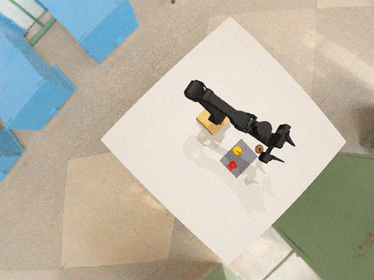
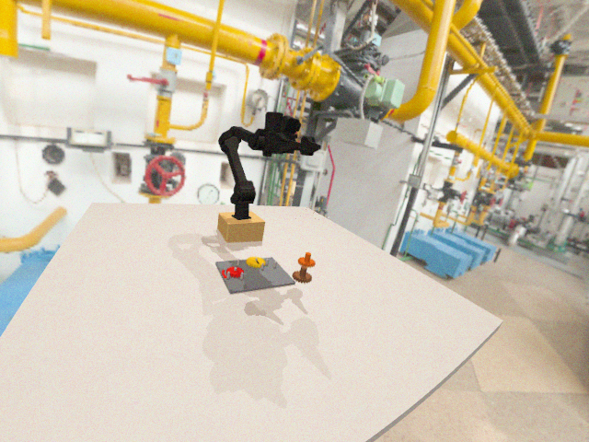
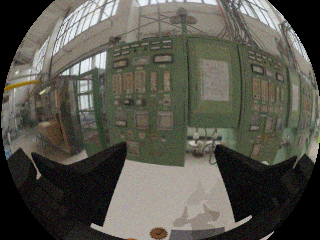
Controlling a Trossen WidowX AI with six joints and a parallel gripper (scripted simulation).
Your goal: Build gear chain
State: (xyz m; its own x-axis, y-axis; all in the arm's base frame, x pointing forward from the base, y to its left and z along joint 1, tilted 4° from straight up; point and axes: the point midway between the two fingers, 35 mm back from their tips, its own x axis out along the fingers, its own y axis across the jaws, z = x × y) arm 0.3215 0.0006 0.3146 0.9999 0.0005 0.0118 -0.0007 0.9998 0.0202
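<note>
Now: gripper tip 40 cm above the orange gear, 12 cm to the right of it and 2 cm past it. From my gripper tip the other things lie so: red gear 40 cm below, 16 cm to the right, 6 cm behind; yellow gear 40 cm below, 8 cm behind, 7 cm to the right; grey board 41 cm below, 10 cm to the right, 4 cm behind.
</note>
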